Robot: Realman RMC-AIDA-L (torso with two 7-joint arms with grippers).
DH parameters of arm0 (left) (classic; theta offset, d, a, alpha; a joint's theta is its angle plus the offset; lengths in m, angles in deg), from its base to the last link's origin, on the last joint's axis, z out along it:
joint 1: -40.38 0.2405 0 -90
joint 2: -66.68 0 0 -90
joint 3: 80.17 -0.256 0 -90
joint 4: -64.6 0 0 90
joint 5: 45.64 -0.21 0 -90
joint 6: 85.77 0 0 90
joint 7: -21.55 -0.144 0 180
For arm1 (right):
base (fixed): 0 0 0 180
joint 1: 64.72 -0.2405 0 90
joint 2: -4.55 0 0 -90
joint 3: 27.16 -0.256 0 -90
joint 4: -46.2 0 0 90
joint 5: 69.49 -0.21 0 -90
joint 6: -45.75 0 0 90
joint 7: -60.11 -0.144 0 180
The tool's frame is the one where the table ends.
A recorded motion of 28 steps. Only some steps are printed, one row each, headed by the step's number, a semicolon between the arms.
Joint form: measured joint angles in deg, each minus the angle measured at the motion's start. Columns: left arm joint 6, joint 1, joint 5, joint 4, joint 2, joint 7, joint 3; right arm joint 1, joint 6, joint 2, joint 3, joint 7, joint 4, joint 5.
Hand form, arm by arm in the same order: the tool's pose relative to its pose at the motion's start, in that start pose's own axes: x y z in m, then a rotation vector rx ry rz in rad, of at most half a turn. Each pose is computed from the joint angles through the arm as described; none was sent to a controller.
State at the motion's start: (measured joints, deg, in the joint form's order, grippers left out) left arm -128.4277 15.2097 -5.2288 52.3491 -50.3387 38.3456 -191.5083; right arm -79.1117 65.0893 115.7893 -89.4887 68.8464 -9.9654 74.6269
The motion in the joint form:
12: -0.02 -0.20 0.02 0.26 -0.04 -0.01 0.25; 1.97 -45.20 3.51 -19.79 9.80 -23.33 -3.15
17: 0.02 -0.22 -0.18 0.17 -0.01 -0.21 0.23; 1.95 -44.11 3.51 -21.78 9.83 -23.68 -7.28
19: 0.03 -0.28 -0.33 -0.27 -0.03 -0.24 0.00; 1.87 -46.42 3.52 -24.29 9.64 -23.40 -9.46
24: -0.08 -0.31 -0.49 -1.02 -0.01 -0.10 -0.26; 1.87 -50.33 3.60 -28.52 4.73 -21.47 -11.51
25: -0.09 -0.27 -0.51 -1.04 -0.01 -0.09 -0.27; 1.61 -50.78 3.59 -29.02 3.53 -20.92 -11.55
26: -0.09 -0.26 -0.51 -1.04 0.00 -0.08 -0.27; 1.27 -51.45 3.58 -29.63 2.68 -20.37 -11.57
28: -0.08 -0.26 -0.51 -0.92 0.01 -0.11 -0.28; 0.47 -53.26 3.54 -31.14 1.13 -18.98 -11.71
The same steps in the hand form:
12: 0.0004 -0.0003 0.0005 0.0031 0.0009 -0.0009; -0.0530 -0.0016 -0.0004 -0.0746 0.2757 0.0821
17: 0.0007 0.0003 0.0008 -0.0003 0.0008 0.0052; -0.0629 -0.0090 0.0003 -0.0602 0.2304 0.1624
19: 0.0017 0.0036 0.0018 -0.0110 0.0037 0.0066; -0.0622 -0.0180 -0.0014 -0.0498 0.2483 0.2201
24: 0.0038 0.0080 0.0033 -0.0257 0.0116 0.0035; -0.0513 -0.0355 -0.0061 -0.0072 0.3042 0.3817
25: 0.0037 0.0079 0.0031 -0.0257 0.0114 0.0035; -0.0496 -0.0375 -0.0058 0.0000 0.3132 0.4080
26: 0.0037 0.0078 0.0031 -0.0255 0.0114 0.0034; -0.0481 -0.0395 -0.0054 0.0053 0.3239 0.4284
28: 0.0034 0.0072 0.0029 -0.0241 0.0100 0.0051; -0.0440 -0.0443 -0.0049 0.0163 0.3529 0.4721

